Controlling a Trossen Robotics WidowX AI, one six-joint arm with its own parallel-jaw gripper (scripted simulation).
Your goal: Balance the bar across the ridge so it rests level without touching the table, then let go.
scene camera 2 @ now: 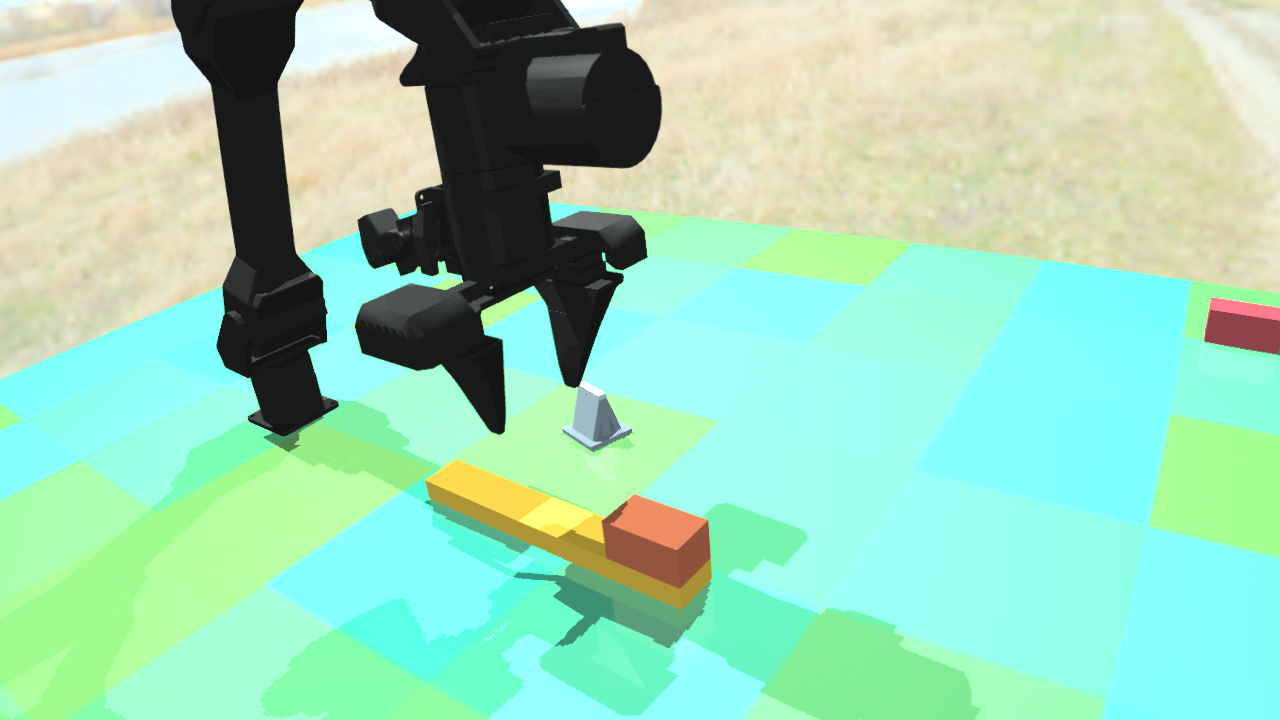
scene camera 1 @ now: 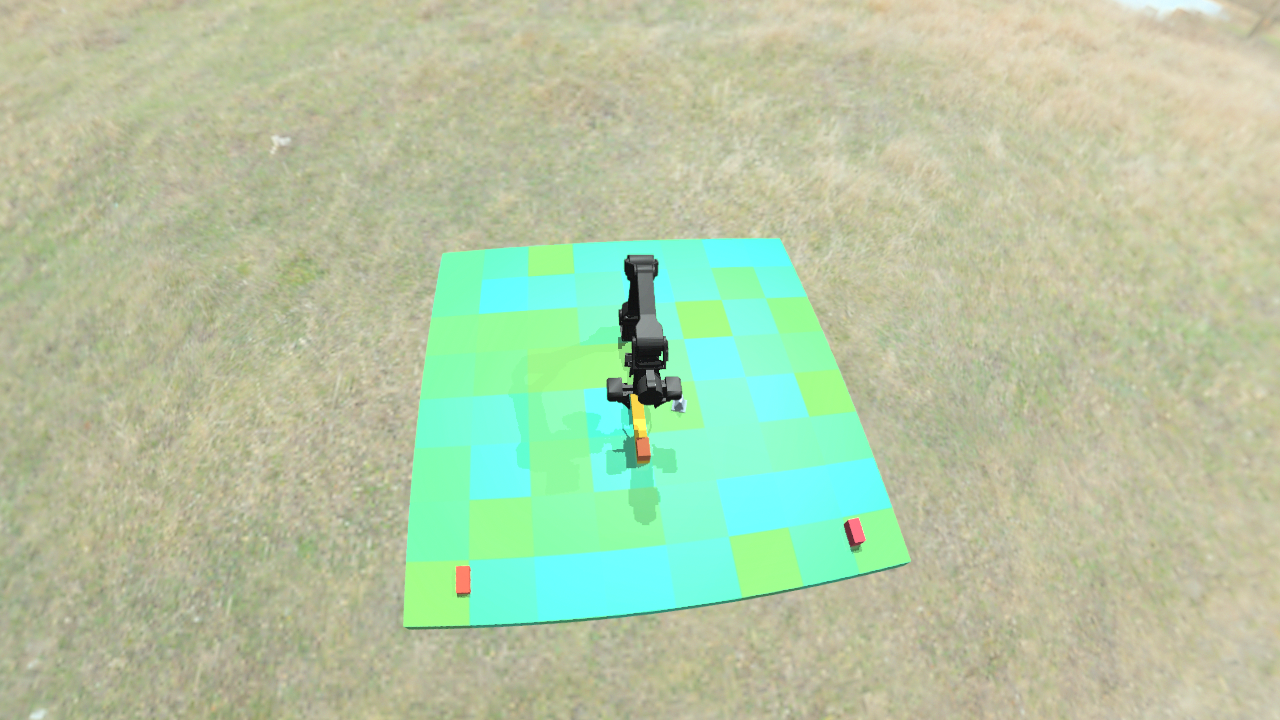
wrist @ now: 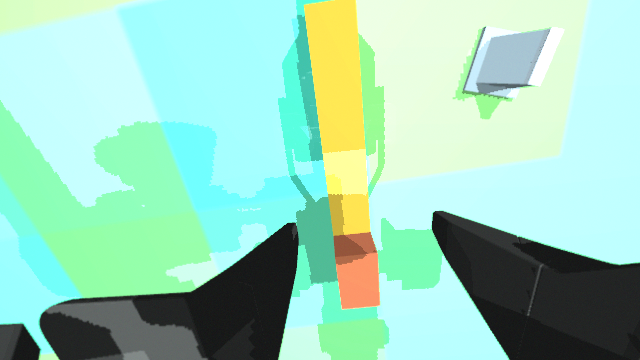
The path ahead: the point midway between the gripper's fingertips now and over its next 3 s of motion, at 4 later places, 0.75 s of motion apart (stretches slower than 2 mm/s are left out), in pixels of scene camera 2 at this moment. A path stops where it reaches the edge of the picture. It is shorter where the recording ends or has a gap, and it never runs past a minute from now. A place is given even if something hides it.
The gripper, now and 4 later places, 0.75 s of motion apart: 536,408; 549,498; 551,523; 545,485; 533,417
